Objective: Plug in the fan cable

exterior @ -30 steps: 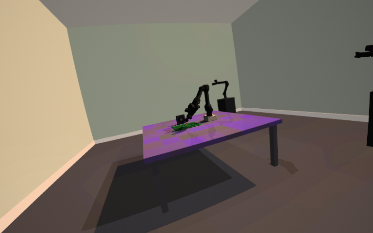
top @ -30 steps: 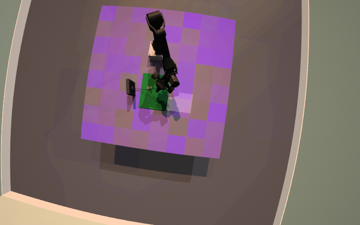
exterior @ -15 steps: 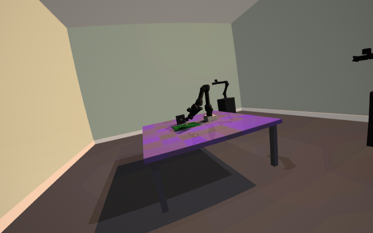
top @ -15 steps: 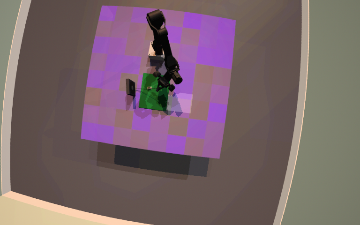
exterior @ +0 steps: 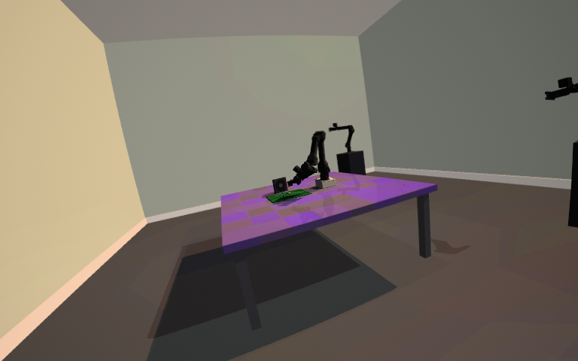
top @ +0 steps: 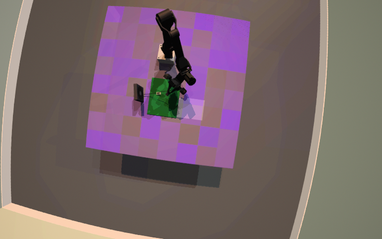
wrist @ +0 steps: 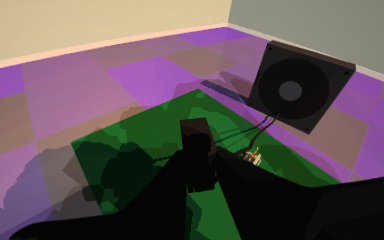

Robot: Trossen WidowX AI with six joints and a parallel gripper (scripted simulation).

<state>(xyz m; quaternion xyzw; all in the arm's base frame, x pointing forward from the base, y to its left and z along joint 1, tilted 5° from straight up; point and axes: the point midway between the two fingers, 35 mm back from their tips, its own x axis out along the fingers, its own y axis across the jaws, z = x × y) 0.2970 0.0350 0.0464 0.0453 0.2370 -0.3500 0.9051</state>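
The green board lies 20 mm ahead of my gripper tip, 50 mm to the right of it and 120 mm below it. Round my gripper tip: dark fan plug 10 mm below; then fan 10 mm behind, 230 mm to the right, 50 mm below; then fan header 20 mm behind, 100 mm to the right, 100 mm below.
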